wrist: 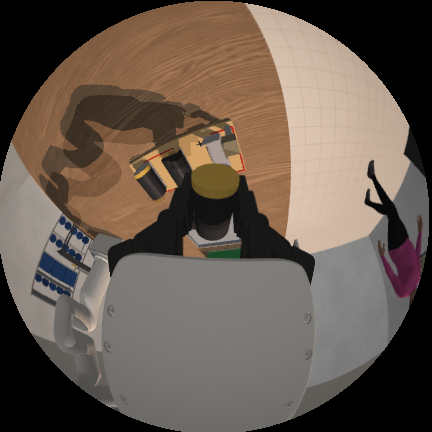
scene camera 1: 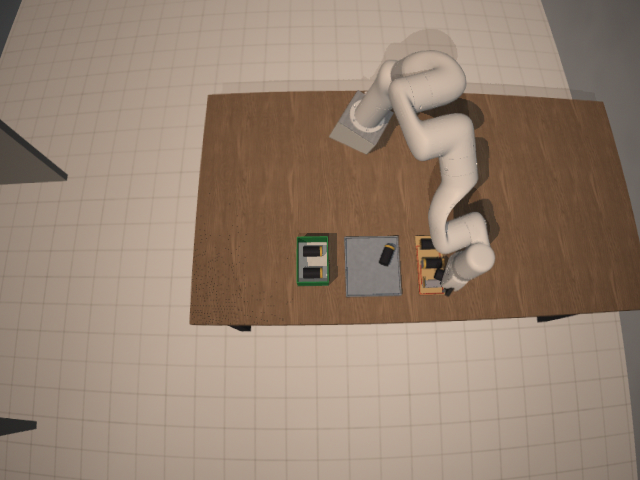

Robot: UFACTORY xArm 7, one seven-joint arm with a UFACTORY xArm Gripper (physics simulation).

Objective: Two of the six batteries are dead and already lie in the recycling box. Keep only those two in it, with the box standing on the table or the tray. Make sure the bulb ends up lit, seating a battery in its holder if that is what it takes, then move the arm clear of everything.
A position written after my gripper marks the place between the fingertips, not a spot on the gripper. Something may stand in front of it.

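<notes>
My gripper (wrist: 214, 186) is here, and I can see a grey tray (scene camera 1: 364, 276) and a holder board (scene camera 1: 427, 285) too. The holder board shows in the wrist view (wrist: 217, 143) as well.
</notes>
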